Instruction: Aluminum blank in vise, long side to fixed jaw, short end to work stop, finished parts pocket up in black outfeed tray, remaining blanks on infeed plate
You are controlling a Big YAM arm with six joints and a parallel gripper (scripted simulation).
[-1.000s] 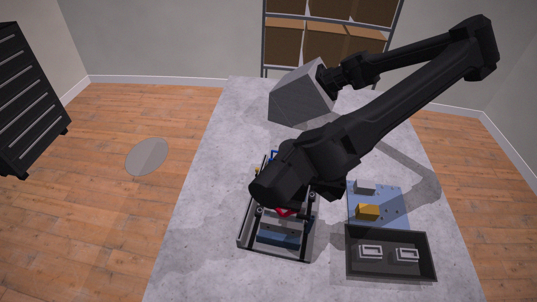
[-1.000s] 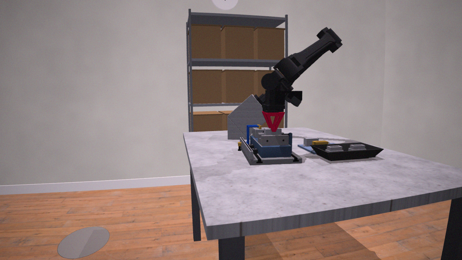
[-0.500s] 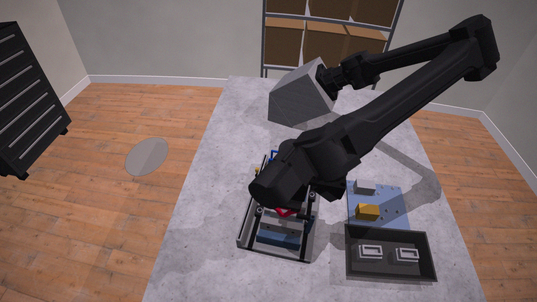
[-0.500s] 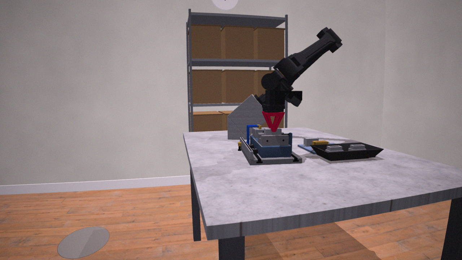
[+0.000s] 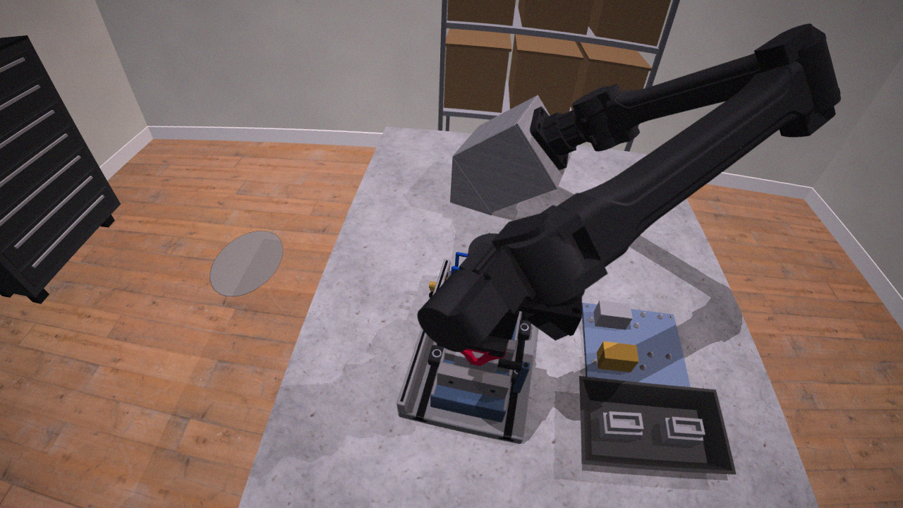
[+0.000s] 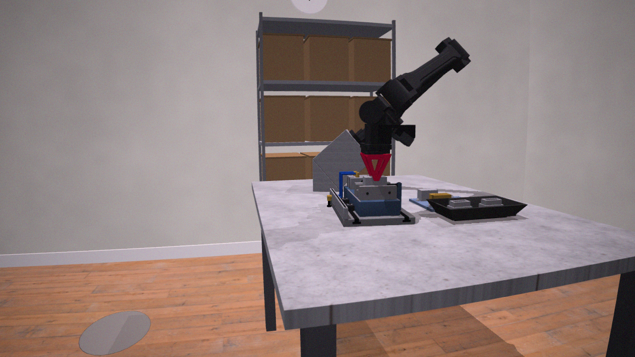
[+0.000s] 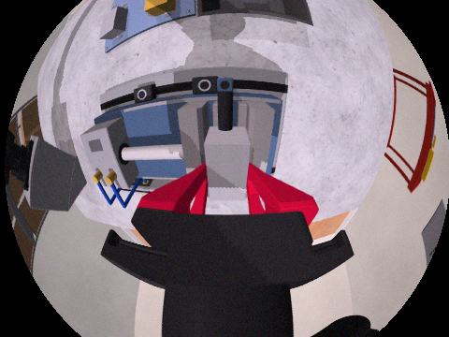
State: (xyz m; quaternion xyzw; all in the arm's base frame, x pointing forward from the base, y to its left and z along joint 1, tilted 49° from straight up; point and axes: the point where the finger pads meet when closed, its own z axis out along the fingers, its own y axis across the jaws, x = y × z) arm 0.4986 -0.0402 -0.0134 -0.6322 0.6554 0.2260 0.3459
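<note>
Now: hand 5 cm to the right of the work stop rod and 3 cm above it. Round my hand: yellow brass blank (10 cm behind, 23 cm to the left, 9 cm below); blue infeed plate (15 cm behind, 27 cm to the left, 11 cm below).
</note>
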